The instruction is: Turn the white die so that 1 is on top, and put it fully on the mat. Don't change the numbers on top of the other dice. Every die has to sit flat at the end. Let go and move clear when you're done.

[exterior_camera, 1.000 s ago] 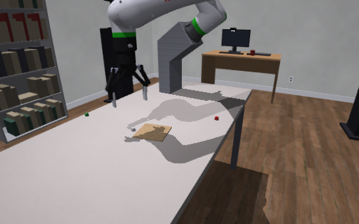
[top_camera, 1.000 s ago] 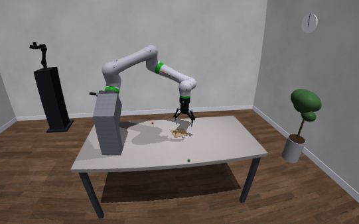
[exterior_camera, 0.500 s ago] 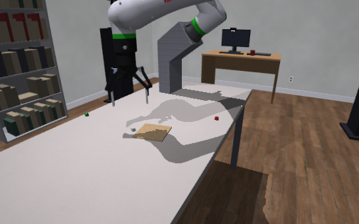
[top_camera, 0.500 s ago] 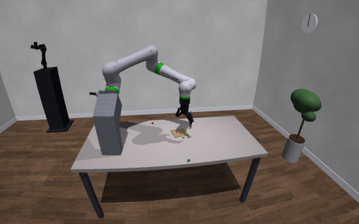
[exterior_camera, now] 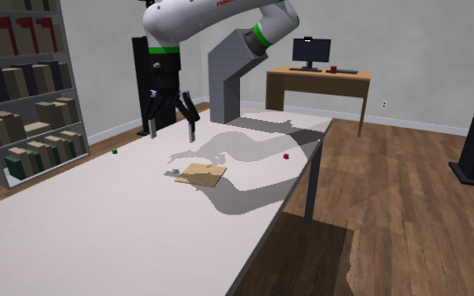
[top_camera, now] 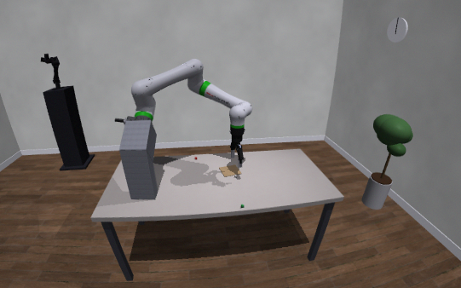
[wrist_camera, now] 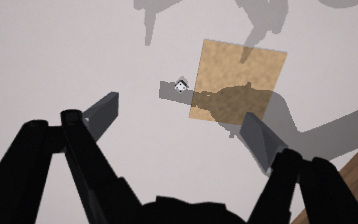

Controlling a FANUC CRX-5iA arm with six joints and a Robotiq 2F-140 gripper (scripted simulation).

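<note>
The white die lies 13 cm below my hand. From my hand the other things lie so: red die 33 cm to the left, 27 cm behind, 13 cm below; tan mat 13 cm below, 9 cm to the left, 2 cm behind; green die 34 cm to the right, 13 cm below, 4 cm behind.
</note>
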